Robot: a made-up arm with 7 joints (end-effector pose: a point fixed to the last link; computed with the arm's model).
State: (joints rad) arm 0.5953 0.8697 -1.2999 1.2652 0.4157 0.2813 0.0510
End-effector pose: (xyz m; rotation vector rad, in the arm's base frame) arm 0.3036 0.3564 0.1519 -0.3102 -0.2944 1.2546
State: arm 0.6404 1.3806 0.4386 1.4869 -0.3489 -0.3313 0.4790
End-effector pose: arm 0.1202 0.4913 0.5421 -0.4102 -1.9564 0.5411
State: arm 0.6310 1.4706 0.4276 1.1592 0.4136 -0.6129 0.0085
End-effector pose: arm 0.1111 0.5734 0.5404 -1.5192 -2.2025 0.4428
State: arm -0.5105 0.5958 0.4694 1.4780 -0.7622 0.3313 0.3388
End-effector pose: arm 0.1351 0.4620 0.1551 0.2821 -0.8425 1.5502
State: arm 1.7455 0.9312 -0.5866 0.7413 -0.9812 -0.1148 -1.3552
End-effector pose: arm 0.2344 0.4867 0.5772 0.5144 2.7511 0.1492
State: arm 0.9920 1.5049 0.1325 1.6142 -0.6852 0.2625 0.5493
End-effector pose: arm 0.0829 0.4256 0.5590 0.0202 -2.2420 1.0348
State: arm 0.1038 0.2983 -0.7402 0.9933 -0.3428 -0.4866 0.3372
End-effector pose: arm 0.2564 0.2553 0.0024 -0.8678 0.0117 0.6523
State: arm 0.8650 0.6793 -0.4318 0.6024 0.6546 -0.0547 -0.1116
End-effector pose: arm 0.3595 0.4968 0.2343 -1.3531 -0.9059 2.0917
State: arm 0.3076 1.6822 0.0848 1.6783 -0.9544 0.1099 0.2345
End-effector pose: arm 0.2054 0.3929 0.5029 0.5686 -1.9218 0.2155
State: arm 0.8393 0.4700 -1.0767 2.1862 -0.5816 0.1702 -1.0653
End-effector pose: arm 0.2183 0.1877 0.3662 -2.3878 -1.5217 0.2144
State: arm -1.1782 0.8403 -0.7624 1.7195 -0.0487 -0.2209 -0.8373
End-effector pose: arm -0.0689 0.3191 0.0663 -0.4313 -0.1367 1.6452
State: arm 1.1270 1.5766 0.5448 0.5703 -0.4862 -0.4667 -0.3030
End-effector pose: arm -0.0535 0.6310 0.5013 0.5178 2.7098 -1.0172
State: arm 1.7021 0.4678 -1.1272 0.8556 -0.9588 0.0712 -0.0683
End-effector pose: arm 0.3808 0.2649 0.5233 -0.2542 -2.0852 0.1373
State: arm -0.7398 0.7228 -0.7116 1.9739 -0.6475 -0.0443 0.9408
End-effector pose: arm 0.0598 0.2679 0.1106 -0.3070 0.6238 0.2173
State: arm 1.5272 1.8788 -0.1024 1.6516 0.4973 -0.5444 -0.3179
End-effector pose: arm -0.0831 0.4314 0.5961 -1.4922 -2.5600 -0.4526
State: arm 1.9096 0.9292 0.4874 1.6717 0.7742 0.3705 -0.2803
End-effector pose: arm -0.0126 0.5022 0.5186 2.4971 1.0651 0.0356
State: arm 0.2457 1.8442 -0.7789 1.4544 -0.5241 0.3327 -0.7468
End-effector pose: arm 0.2319 0.4607 0.3833 0.3421 -1.8469 0.0777
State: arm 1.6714 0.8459 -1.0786 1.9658 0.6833 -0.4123 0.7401
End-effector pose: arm 0.2397 0.2583 0.5086 -1.1602 -0.4645 -0.6418
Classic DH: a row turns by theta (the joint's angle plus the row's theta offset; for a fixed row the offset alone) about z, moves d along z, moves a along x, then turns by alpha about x. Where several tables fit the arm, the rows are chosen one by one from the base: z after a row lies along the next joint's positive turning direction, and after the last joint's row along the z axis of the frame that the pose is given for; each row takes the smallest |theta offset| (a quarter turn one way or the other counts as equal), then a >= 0, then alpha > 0; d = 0 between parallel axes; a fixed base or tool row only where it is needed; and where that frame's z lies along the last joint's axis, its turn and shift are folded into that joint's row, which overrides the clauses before.
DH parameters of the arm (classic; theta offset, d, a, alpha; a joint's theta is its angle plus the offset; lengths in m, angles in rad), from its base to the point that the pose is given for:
base (fixed): 0 0.3432 0.0297 1.5708
joint 1: 1.5708 -0.2078 0.0002 1.5708
joint 2: -1.5708 0.0228 0.0262 -1.5708
joint 3: 1.5708 -0.2477 0.002 -1.5708
joint 4: 0 -0.0152 -0.0052 1.5708
joint 5: 0 -0.2243 -0.0176 1.5708
joint 6: 1.5708 0.0435 0.03 1.5708
joint 7: -1.3813 0.0176 0.0054 -1.791
tool (fixed): -2.3577 -0.0149 0 0

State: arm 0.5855 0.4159 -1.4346 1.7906 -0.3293 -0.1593 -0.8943
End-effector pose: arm 0.2544 0.1318 0.2083 -1.8978 -0.6694 0.4888
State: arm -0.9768 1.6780 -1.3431 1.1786 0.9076 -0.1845 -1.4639
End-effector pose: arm 0.0117 0.5867 0.2041 0.7375 -1.1890 0.9536
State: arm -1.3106 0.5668 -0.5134 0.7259 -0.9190 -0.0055 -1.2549
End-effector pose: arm -0.2296 0.3963 0.0725 0.0663 -0.4525 0.6637
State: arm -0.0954 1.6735 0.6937 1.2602 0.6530 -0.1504 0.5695
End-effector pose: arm 0.1932 0.5156 0.5340 -0.9976 -1.2386 0.9388
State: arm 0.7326 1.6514 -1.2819 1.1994 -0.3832 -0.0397 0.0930
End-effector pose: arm 0.2050 0.5284 0.3356 0.4922 -0.9141 0.7127
